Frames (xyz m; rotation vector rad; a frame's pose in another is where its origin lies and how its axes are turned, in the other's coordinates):
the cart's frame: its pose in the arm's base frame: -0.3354 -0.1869 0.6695 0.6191 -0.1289 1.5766
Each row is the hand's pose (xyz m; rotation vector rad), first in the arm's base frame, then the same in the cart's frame.
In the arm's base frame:
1: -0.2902 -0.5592 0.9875 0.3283 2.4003 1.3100
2: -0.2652 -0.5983 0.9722 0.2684 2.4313 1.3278
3: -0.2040 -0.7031 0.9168 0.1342 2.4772 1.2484
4: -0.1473 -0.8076 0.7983 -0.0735 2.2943 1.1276
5: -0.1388 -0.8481 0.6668 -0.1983 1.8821 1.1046
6: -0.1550 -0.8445 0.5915 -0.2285 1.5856 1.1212
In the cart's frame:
1: -0.1849 0.0917 0.4463 1.6105 1.5480 -0.1657
2: -0.2261 0.0684 0.4583 1.6020 1.6033 -0.1372
3: -0.3432 0.0072 0.4765 1.5709 1.7214 -0.1957
4: -0.4890 -0.0675 0.4399 1.3131 1.7945 -0.3879
5: -0.5849 -0.1078 0.3494 0.8986 1.6795 -0.5379
6: -0.6165 -0.1141 0.2793 0.6368 1.5391 -0.5803

